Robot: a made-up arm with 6 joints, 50 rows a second.
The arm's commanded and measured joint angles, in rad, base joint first. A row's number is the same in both.
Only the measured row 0 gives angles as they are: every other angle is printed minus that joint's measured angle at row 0.
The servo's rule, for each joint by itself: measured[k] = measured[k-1] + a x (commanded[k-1-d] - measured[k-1]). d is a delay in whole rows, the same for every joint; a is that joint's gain. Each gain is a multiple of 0.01, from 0.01 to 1. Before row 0 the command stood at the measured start. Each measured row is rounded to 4 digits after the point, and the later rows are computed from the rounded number. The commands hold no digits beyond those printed.
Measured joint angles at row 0:
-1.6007 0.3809 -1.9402 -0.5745 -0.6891 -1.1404
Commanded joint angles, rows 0 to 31:
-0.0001 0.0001 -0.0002 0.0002 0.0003 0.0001
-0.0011 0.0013 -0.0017 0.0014 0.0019 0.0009
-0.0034 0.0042 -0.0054 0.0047 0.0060 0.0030
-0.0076 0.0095 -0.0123 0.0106 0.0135 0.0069
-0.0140 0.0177 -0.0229 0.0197 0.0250 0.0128
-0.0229 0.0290 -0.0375 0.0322 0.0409 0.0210
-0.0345 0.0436 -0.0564 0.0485 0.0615 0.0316
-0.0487 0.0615 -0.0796 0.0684 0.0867 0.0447
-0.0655 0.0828 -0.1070 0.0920 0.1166 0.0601
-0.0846 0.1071 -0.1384 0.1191 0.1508 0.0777
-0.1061 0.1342 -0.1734 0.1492 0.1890 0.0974
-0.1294 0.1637 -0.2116 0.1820 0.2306 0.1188
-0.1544 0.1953 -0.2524 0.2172 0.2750 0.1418
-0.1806 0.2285 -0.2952 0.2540 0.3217 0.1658
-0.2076 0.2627 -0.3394 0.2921 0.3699 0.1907
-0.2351 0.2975 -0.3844 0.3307 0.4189 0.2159
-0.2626 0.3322 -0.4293 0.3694 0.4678 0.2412
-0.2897 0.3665 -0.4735 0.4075 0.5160 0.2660
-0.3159 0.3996 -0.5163 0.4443 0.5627 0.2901
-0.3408 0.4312 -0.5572 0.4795 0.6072 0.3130
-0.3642 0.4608 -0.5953 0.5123 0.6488 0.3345
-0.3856 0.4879 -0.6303 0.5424 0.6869 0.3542
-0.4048 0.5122 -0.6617 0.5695 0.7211 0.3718
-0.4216 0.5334 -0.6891 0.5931 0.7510 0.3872
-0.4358 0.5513 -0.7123 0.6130 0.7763 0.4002
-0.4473 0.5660 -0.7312 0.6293 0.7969 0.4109
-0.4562 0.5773 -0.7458 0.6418 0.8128 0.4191
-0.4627 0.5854 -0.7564 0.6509 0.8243 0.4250
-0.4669 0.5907 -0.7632 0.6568 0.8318 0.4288
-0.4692 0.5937 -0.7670 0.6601 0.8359 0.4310
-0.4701 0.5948 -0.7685 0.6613 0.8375 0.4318
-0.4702 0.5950 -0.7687 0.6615 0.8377 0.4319
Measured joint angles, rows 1 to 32:
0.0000 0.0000 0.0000 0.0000 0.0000 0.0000
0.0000 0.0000 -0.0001 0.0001 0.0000 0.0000
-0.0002 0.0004 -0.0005 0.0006 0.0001 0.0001
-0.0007 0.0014 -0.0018 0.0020 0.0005 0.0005
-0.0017 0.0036 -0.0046 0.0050 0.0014 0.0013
-0.0035 0.0074 -0.0095 0.0101 0.0031 0.0028
-0.0064 0.0132 -0.0171 0.0178 0.0057 0.0052
-0.0106 0.0214 -0.0277 0.0285 0.0096 0.0086
-0.0163 0.0322 -0.0417 0.0425 0.0150 0.0133
-0.0237 0.0459 -0.0593 0.0598 0.0221 0.0194
-0.0328 0.0624 -0.0807 0.0806 0.0311 0.0270
-0.0438 0.0818 -0.1057 0.1046 0.0422 0.0362
-0.0566 0.1039 -0.1343 0.1317 0.0554 0.0469
-0.0713 0.1286 -0.1662 0.1616 0.0708 0.0592
-0.0877 0.1556 -0.2010 0.1939 0.0884 0.0731
-0.1057 0.1845 -0.2384 0.2283 0.1081 0.0884
-0.1251 0.2150 -0.2778 0.2641 0.1299 0.1050
-0.1457 0.2466 -0.3187 0.3010 0.1536 0.1227
-0.1673 0.2790 -0.3605 0.3383 0.1790 0.1413
-0.1896 0.3116 -0.4026 0.3754 0.2059 0.1606
-0.2123 0.3439 -0.4443 0.4118 0.2340 0.1804
-0.2351 0.3755 -0.4851 0.4470 0.2630 0.2004
-0.2577 0.4058 -0.5243 0.4804 0.2927 0.2204
-0.2798 0.4345 -0.5614 0.5116 0.3227 0.2401
-0.3011 0.4612 -0.5959 0.5401 0.3527 0.2592
-0.3213 0.4855 -0.6273 0.5656 0.3824 0.2775
-0.3402 0.5072 -0.6554 0.5879 0.4114 0.2948
-0.3576 0.5261 -0.6798 0.6068 0.4395 0.3110
-0.3734 0.5421 -0.7005 0.6222 0.4664 0.3258
-0.3874 0.5552 -0.7174 0.6343 0.4920 0.3392
-0.3997 0.5656 -0.7308 0.6433 0.5161 0.3511
-0.4103 0.5735 -0.7410 0.6496 0.5386 0.3616
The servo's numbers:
d 1
a 0.15 0.27 0.27 0.35 0.07 0.13

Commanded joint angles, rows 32 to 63:
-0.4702 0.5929 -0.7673 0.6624 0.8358 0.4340
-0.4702 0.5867 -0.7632 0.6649 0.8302 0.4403
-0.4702 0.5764 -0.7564 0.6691 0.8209 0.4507
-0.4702 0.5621 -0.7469 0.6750 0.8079 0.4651
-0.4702 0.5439 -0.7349 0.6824 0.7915 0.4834
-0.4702 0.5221 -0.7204 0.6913 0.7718 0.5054
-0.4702 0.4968 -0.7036 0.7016 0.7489 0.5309
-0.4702 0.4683 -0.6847 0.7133 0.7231 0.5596
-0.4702 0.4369 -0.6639 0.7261 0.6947 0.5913
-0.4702 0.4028 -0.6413 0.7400 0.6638 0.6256
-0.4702 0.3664 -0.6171 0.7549 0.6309 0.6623
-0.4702 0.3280 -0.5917 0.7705 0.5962 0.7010
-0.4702 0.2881 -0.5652 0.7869 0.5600 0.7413
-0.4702 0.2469 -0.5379 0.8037 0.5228 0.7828
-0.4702 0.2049 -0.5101 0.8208 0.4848 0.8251
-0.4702 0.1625 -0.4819 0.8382 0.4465 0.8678
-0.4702 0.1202 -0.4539 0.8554 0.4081 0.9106
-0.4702 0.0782 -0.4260 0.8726 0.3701 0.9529
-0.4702 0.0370 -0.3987 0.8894 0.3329 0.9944
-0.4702 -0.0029 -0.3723 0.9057 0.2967 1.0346
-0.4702 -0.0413 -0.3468 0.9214 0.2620 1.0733
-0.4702 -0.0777 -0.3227 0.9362 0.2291 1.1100
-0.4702 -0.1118 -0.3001 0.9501 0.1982 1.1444
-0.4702 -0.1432 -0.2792 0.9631 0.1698 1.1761
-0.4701 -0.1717 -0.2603 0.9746 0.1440 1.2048
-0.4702 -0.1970 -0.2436 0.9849 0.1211 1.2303
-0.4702 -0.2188 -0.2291 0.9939 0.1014 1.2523
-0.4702 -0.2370 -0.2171 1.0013 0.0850 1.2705
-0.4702 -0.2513 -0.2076 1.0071 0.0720 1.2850
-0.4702 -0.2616 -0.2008 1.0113 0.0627 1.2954
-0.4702 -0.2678 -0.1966 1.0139 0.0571 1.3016
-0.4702 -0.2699 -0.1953 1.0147 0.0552 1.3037
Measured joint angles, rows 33 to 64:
-0.4193 0.5793 -0.7485 0.6538 0.5595 0.3707
-0.4269 0.5830 -0.7536 0.6568 0.5788 0.3789
-0.4334 0.5840 -0.7562 0.6596 0.5964 0.3869
-0.4389 0.5819 -0.7563 0.6629 0.6121 0.3952
-0.4436 0.5766 -0.7538 0.6671 0.6258 0.4043
-0.4476 0.5678 -0.7487 0.6725 0.6374 0.4146
-0.4510 0.5555 -0.7411 0.6791 0.6468 0.4264
-0.4539 0.5397 -0.7310 0.6870 0.6539 0.4400
-0.4563 0.5204 -0.7185 0.6962 0.6587 0.4555
-0.4584 0.4979 -0.7038 0.7067 0.6612 0.4732
-0.4602 0.4722 -0.6869 0.7184 0.6614 0.4930
-0.4617 0.4436 -0.6681 0.7312 0.6593 0.5150
-0.4630 0.4124 -0.6475 0.7450 0.6549 0.5392
-0.4641 0.3788 -0.6253 0.7597 0.6483 0.5655
-0.4650 0.3432 -0.6017 0.7751 0.6395 0.5937
-0.4658 0.3059 -0.5770 0.7911 0.6287 0.6238
-0.4665 0.2672 -0.5513 0.8076 0.6159 0.6555
-0.4671 0.2275 -0.5250 0.8243 0.6014 0.6887
-0.4676 0.1872 -0.4983 0.8412 0.5852 0.7230
-0.4680 0.1466 -0.4714 0.8581 0.5675 0.7583
-0.4683 0.1062 -0.4446 0.8748 0.5485 0.7942
-0.4686 0.0664 -0.4182 0.8911 0.5284 0.8305
-0.4688 0.0275 -0.3924 0.9069 0.5074 0.8668
-0.4690 -0.0101 -0.3675 0.9220 0.4858 0.9029
-0.4692 -0.0460 -0.3437 0.9364 0.4637 0.9384
-0.4693 -0.0799 -0.3212 0.9498 0.4413 0.9730
-0.4694 -0.1115 -0.3002 0.9621 0.4189 1.0064
-0.4695 -0.1405 -0.2810 0.9732 0.3967 1.0384
-0.4696 -0.1666 -0.2637 0.9830 0.3749 1.0686
-0.4697 -0.1895 -0.2486 0.9914 0.3537 1.0967
-0.4698 -0.2090 -0.2357 0.9984 0.3333 1.1225
-0.4699 -0.2249 -0.2251 1.0038 0.3140 1.1458

